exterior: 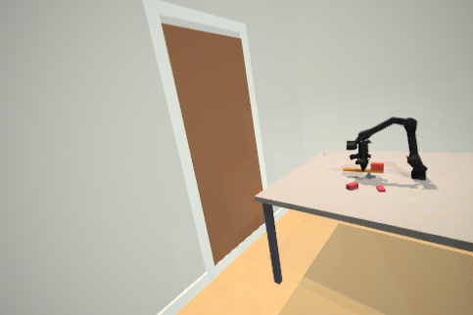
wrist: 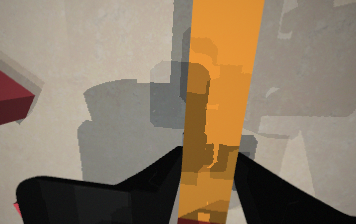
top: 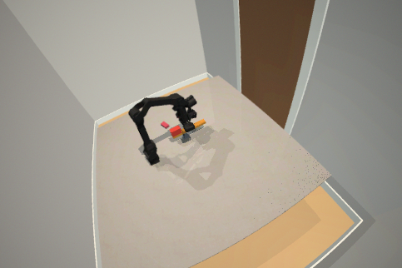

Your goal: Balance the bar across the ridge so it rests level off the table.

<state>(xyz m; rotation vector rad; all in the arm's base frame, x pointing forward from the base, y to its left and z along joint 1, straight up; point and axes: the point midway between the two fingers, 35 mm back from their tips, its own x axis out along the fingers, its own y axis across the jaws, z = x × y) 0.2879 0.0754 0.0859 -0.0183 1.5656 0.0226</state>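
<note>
The ridge is 3 cm below my gripper tip and 3 cm behind it.
</note>
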